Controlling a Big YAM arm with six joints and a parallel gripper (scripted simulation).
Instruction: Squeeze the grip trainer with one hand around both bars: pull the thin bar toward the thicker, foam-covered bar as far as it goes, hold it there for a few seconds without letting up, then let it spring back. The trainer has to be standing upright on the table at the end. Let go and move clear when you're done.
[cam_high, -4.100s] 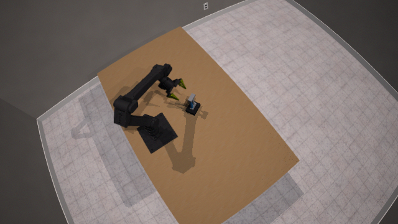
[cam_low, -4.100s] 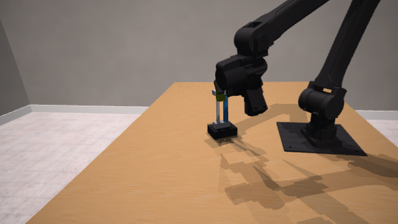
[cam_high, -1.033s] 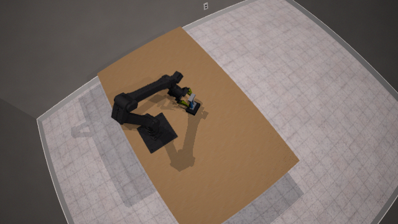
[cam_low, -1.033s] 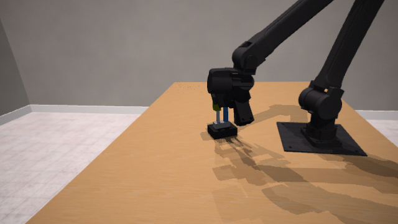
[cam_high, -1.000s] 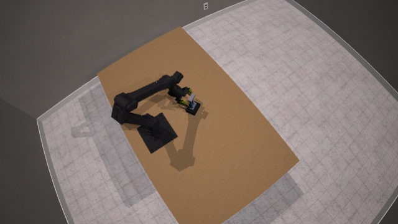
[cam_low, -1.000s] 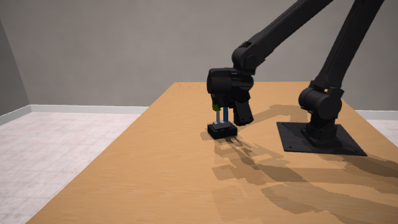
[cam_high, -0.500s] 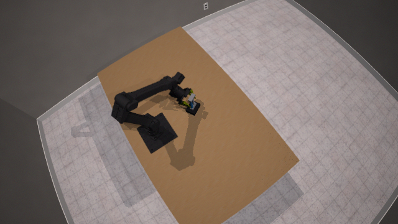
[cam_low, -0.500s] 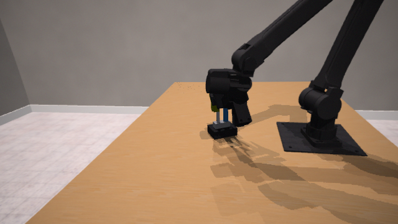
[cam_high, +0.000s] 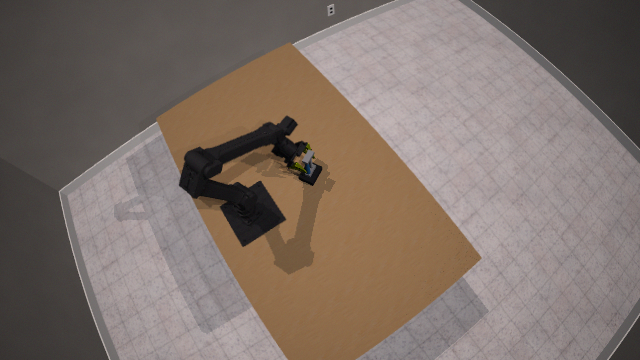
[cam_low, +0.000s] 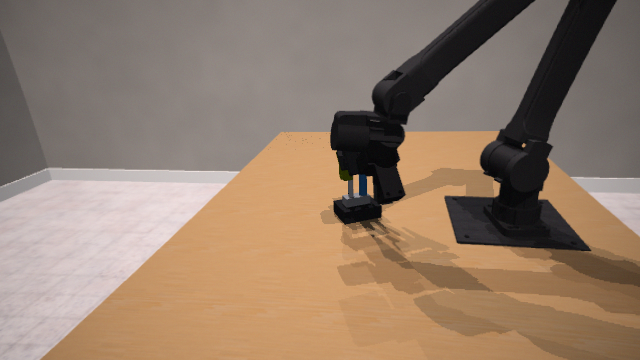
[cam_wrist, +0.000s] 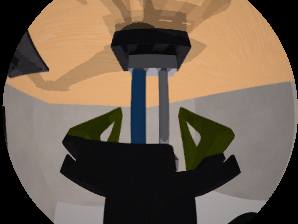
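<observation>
Right now my hand is 2 cm short of the thin grey bar. Round my hand: grip trainer (1 cm below).
</observation>
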